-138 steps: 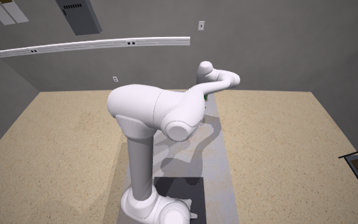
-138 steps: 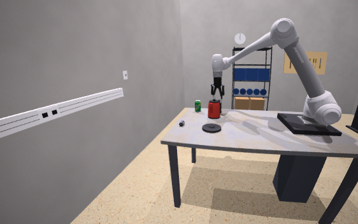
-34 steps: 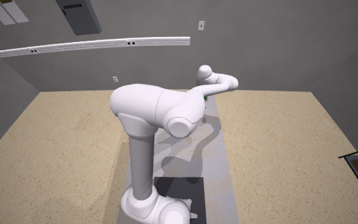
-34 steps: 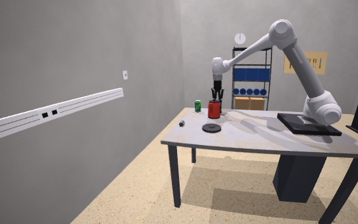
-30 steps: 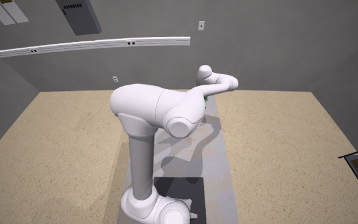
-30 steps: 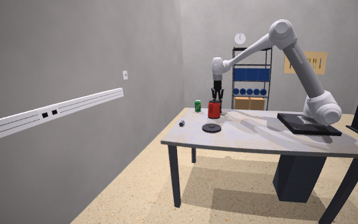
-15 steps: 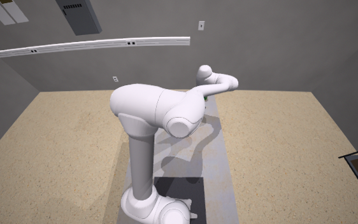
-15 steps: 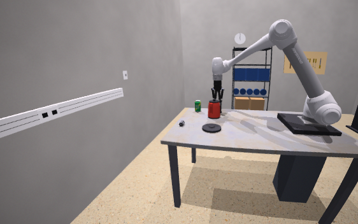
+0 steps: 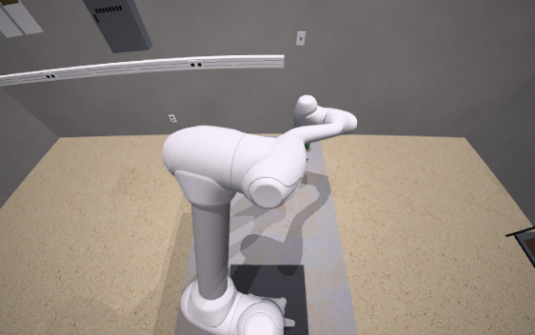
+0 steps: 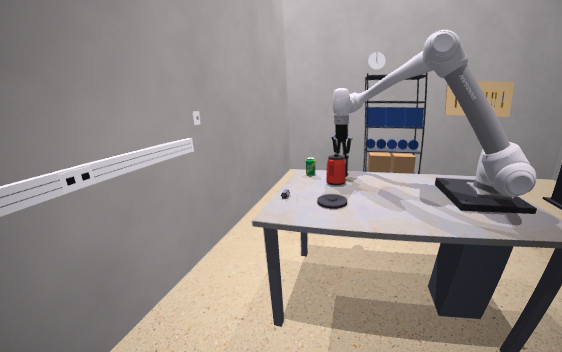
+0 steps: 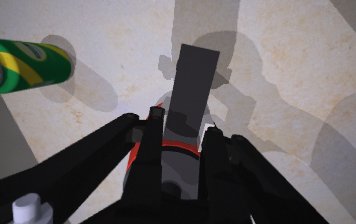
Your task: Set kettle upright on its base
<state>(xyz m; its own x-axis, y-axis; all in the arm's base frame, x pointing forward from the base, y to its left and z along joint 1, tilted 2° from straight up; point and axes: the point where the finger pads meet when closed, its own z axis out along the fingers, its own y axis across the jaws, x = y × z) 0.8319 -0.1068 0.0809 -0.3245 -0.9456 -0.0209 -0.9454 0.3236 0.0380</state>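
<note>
Now: hand 4 cm above the red kettle, 3 cm to the right of it and 1 cm short of it. From my hand the other things lie so: small dark object (32 cm to the left, 25 cm ahead, 13 cm below); green can (22 cm ahead, 8 cm to the right, 8 cm below); round black base (34 cm to the left, 13 cm below, 1 cm behind).
</note>
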